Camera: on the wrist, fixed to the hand. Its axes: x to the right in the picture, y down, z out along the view.
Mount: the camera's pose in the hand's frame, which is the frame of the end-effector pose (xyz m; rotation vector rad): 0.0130 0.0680 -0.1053 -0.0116 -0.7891 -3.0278
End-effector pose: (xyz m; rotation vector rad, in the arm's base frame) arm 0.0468 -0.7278 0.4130 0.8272 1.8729 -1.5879
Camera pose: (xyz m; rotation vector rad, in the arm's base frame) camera 0.0874 -0.6146 0.3754 2.0841 -0.5974 0.8674
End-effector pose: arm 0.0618 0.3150 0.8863 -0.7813 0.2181 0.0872
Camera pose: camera 0.0466 0.2887 0.7640 -0.2937 -1.7988 -2.3793
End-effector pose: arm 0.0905 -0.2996 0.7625 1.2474 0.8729 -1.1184
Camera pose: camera 0.1672 -0.2001 0.7528 1.2402 -0.9624 1.8106
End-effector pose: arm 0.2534 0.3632 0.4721 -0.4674 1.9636 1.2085
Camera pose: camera 0.1571 0.3053 0.5291 -1.4253 -0.6151 -0.7251
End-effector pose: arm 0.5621 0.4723 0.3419 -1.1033 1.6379 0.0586
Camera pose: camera 0.4391 0.4450 0.3405 -1.8683 -1.6369 -1.1526
